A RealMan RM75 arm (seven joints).
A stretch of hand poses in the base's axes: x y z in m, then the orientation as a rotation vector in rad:
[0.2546 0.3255 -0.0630 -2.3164 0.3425 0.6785]
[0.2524 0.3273 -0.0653 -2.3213 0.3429 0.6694]
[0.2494 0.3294 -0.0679 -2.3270 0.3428 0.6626]
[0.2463 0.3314 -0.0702 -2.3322 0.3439 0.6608]
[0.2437 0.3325 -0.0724 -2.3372 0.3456 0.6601]
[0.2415 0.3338 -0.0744 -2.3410 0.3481 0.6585]
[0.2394 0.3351 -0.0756 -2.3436 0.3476 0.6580]
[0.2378 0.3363 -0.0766 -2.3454 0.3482 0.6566]
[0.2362 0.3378 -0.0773 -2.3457 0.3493 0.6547]
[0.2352 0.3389 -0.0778 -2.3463 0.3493 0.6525]
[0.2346 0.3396 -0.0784 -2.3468 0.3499 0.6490]
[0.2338 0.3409 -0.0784 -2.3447 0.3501 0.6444]
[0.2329 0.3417 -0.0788 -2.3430 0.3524 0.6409]
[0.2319 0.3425 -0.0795 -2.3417 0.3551 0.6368]
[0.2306 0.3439 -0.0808 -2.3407 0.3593 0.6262]
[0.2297 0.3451 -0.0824 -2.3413 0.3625 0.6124]
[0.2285 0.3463 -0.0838 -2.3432 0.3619 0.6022]
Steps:
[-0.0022 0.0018 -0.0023 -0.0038 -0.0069 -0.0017]
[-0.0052 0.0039 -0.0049 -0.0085 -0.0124 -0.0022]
[-0.0083 0.0059 -0.0072 -0.0135 -0.0139 -0.0019]
[-0.0109 0.0070 -0.0094 -0.0186 -0.0144 -0.0018]
[-0.0131 0.0083 -0.0114 -0.0227 -0.0152 -0.0028]
[-0.0152 0.0096 -0.0126 -0.0250 -0.0159 -0.0018]
[-0.0168 0.0108 -0.0136 -0.0267 -0.0169 -0.0022]
[-0.0184 0.0123 -0.0143 -0.0271 -0.0180 -0.0034]
[-0.0194 0.0134 -0.0148 -0.0275 -0.0196 -0.0039]
[-0.0200 0.0141 -0.0154 -0.0279 -0.0220 -0.0053]
[-0.0208 0.0154 -0.0154 -0.0256 -0.0250 -0.0075]
[-0.0217 0.0162 -0.0158 -0.0244 -0.0267 -0.0106]
[-0.0227 0.0170 -0.0165 -0.0237 -0.0288 -0.0141]
[-0.0240 0.0184 -0.0178 -0.0232 -0.0351 -0.0205]
[-0.0249 0.0196 -0.0194 -0.0237 -0.0441 -0.0268]
[-0.0261 0.0208 -0.0208 -0.0246 -0.0517 -0.0291]

